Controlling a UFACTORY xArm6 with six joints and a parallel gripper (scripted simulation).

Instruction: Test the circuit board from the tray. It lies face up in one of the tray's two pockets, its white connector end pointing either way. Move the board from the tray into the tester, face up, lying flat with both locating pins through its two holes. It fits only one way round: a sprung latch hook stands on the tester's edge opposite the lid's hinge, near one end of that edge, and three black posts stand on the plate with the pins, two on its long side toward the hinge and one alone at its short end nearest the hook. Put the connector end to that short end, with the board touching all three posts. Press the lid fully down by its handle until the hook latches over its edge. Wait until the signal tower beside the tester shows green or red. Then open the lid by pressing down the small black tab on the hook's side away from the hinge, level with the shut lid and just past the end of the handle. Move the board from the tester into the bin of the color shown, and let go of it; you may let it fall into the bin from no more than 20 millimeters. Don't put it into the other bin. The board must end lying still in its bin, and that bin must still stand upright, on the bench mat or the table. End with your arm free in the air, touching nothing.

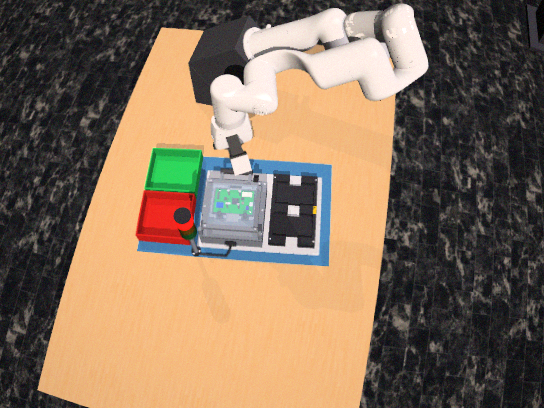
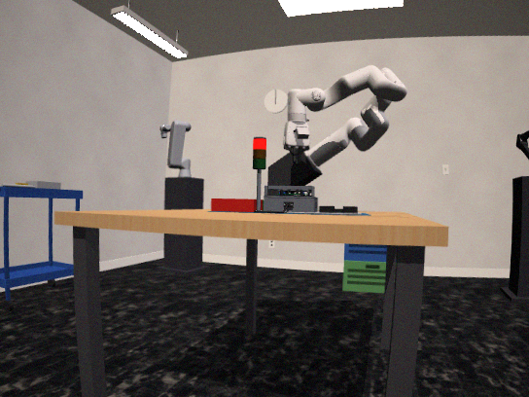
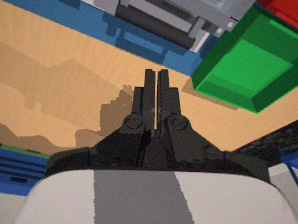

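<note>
Now: hand 12 cm above the black tab, 6 cm to the right of it and 1 cm short of it. The rest, counted from my hand: tester plate (14 cm below, 9 cm ahead, 2 cm to the left); then tester lid (12 cm below, 9 cm ahead, 2 cm to the left); then green bin (20 cm to the right, 19 cm below, 2 cm ahead).
</note>
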